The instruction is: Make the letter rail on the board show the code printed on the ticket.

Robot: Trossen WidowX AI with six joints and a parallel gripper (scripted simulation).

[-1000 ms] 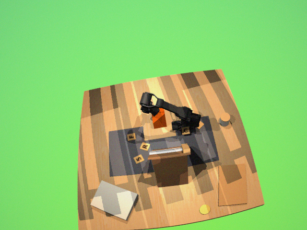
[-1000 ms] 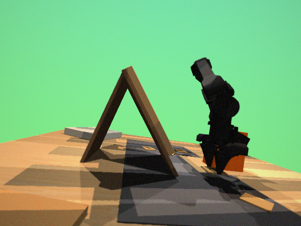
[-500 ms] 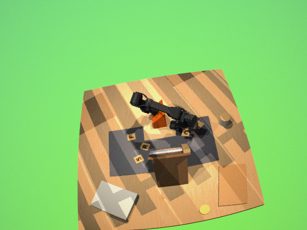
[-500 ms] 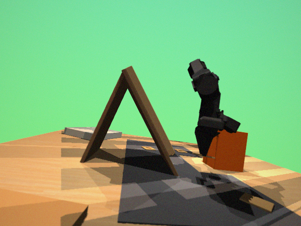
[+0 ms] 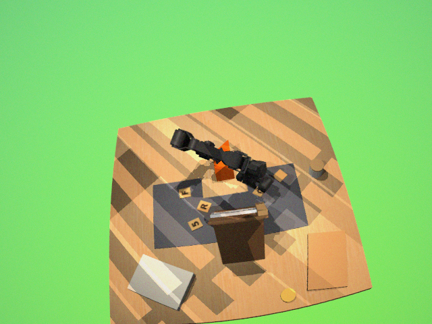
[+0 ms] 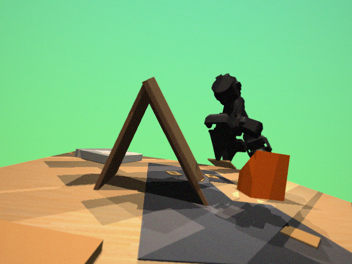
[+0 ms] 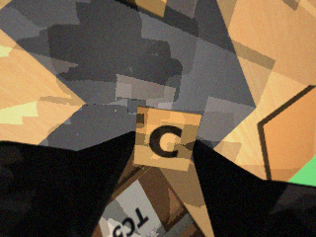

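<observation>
Now: the white ticket 12 cm to the right of my gripper tip, 6 cm ahead of it and 2 cm below it. The rest, counted from my gripper tip: dark mat (16 cm to the right, 11 cm below, 6 cm behind); then flat tan slab (43 cm ahead, 22 cm to the left, 10 cm below).
</observation>
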